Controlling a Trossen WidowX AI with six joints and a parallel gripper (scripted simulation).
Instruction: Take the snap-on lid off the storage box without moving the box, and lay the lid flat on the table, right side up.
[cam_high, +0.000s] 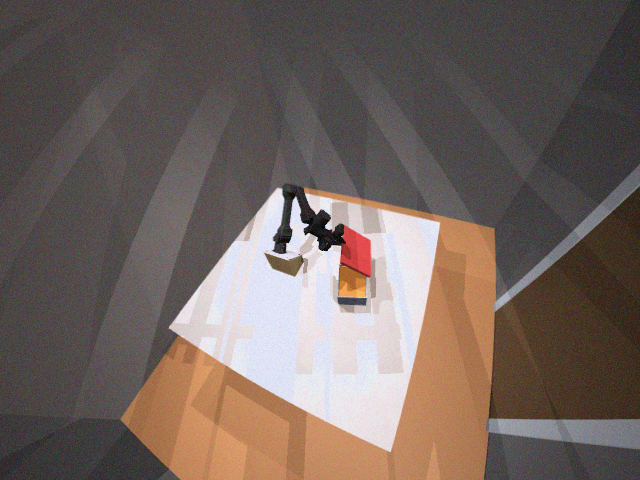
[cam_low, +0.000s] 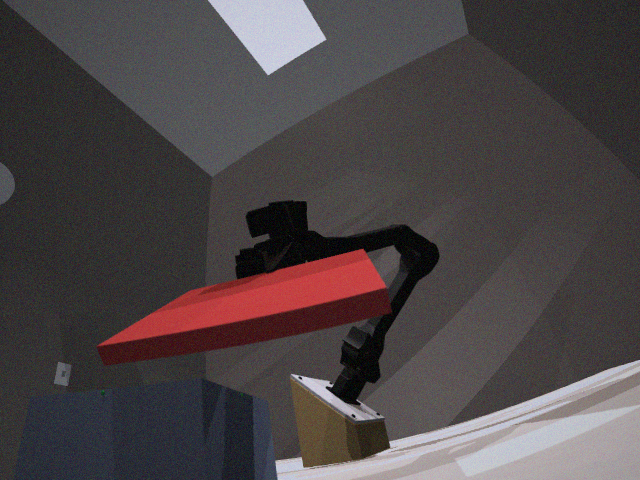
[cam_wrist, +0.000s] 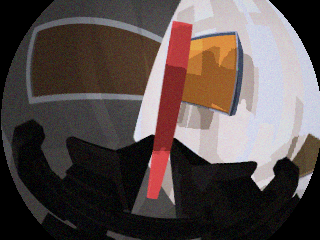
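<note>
Now: the red lid 6 cm ahead of my gripper tip, 5 cm below it and 2 cm to the left of it. Round my gripper tip: storage box: 19 cm below, 10 cm to the right, 9 cm ahead.
</note>
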